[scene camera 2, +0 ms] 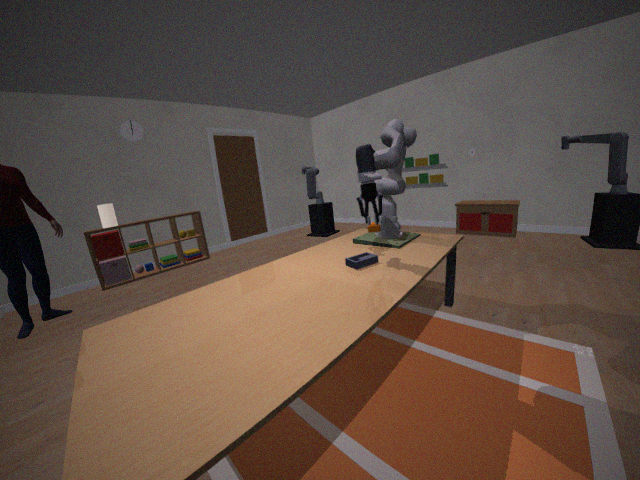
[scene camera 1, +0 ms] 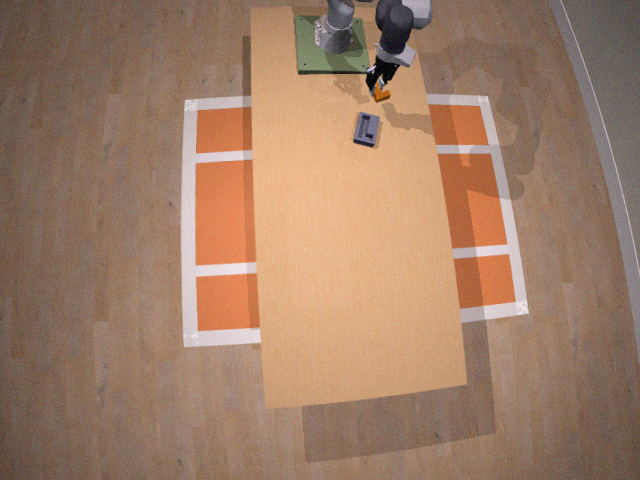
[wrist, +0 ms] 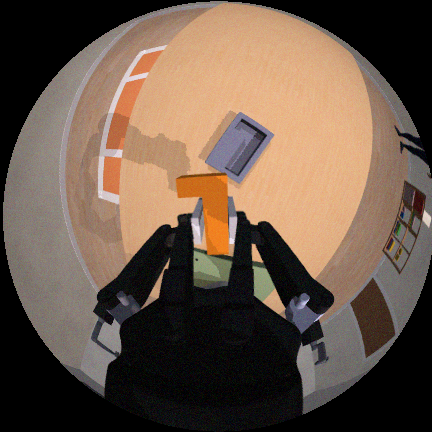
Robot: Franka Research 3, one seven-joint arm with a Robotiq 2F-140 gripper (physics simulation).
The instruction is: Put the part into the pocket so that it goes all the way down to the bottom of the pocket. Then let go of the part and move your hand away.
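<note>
The part is an orange L-shaped block (scene camera 1: pixel 382 95) (scene camera 2: pixel 373 227) (wrist: pixel 216 217), held in the air above the table. My gripper (scene camera 1: pixel 377 88) (scene camera 2: pixel 371 222) (wrist: pixel 215 206) is shut on its long arm. In the wrist view the short arm points left at the far end. The pocket is a recess in a blue-grey block (scene camera 1: pixel 374 126) (scene camera 2: pixel 361 261) (wrist: pixel 225 148), which lies on the table apart from the part. In the wrist view this block is beyond the part and slightly right, turned at an angle to it. The recess is L-shaped and holds no part.
The wooden table (scene camera 1: pixel 351 258) (scene camera 2: pixel 222 330) (wrist: pixel 300 75) carries the green base plate (scene camera 1: pixel 310 62) (scene camera 2: pixel 366 239) (wrist: pixel 262 280) of the arm, close behind the gripper. A shelf unit (scene camera 2: pixel 147 222) and a person (scene camera 2: pixel 20 222) are off to the left in the second scene view.
</note>
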